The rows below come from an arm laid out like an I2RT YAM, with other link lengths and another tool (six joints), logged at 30 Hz.
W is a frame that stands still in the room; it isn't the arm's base.
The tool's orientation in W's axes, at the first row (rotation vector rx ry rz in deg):
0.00, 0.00, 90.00
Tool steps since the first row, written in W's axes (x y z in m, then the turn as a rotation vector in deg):
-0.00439, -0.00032, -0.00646, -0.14, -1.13, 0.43
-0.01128, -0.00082, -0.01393, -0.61, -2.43, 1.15
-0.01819, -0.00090, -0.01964, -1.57, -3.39, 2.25
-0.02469, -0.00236, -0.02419, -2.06, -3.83, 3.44
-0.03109, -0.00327, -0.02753, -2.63, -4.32, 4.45
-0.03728, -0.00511, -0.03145, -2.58, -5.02, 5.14
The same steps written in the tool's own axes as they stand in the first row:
-0.00032, 0.00439, -0.00646, -1.13, 0.14, 0.43
-0.00082, 0.01128, -0.01393, -2.43, 0.61, 1.15
-0.00090, 0.01819, -0.01964, -3.39, 1.57, 2.25
-0.00236, 0.02469, -0.02419, -3.83, 2.06, 3.44
-0.00327, 0.03109, -0.02753, -4.32, 2.63, 4.45
-0.00511, 0.03728, -0.03145, -5.02, 2.58, 5.14

